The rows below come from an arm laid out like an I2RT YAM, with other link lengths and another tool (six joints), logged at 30 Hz.
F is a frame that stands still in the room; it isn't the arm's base.
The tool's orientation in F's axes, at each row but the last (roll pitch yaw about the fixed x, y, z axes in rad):
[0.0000 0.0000 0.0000]
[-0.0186 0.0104 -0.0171]
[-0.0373 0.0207 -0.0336]
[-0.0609 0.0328 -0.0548]
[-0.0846 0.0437 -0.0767]
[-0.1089 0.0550 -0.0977]
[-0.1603 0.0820 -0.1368]
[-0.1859 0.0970 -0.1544]
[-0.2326 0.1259 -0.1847]
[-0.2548 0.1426 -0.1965]
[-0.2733 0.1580 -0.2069]
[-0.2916 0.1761 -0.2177]
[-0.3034 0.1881 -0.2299]
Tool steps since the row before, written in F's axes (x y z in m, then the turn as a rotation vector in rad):
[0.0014 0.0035 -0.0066 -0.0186 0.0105 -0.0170]
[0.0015 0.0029 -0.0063 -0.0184 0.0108 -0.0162]
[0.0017 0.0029 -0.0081 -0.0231 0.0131 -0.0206]
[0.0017 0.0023 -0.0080 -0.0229 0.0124 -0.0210]
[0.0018 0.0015 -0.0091 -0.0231 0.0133 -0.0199]
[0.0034 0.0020 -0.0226 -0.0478 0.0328 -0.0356]
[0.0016 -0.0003 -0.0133 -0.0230 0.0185 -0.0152]
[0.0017 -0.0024 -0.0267 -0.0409 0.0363 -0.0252]
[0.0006 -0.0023 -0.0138 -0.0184 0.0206 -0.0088]
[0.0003 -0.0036 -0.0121 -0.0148 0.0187 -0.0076]
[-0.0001 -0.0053 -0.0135 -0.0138 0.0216 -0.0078]
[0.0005 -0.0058 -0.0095 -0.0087 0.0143 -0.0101]
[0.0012 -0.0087 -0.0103 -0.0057 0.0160 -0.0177]
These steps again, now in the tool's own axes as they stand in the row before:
[0.0014 0.0035 -0.0066 -0.0186 0.0105 -0.0170]
[0.0015 0.0030 -0.0062 -0.0184 0.0108 -0.0162]
[0.0018 0.0033 -0.0079 -0.0231 0.0131 -0.0206]
[0.0018 0.0029 -0.0078 -0.0228 0.0124 -0.0210]
[0.0021 0.0024 -0.0088 -0.0232 0.0132 -0.0199]
[0.0044 0.0047 -0.0220 -0.0487 0.0320 -0.0351]
[0.0027 0.0020 -0.0130 -0.0240 0.0177 -0.0146]
[0.0046 0.0028 -0.0263 -0.0433 0.0345 -0.0236]
[0.0027 0.0010 -0.0137 -0.0206 0.0191 -0.0073]
[0.0027 -0.0004 -0.0123 -0.0169 0.0175 -0.0059]
[0.0031 -0.0015 -0.0141 -0.0165 0.0205 -0.0052]
[0.0034 -0.0027 -0.0103 -0.0096 0.0150 -0.0080]
[0.0050 -0.0050 -0.0115 -0.0057 0.0193 -0.0140]

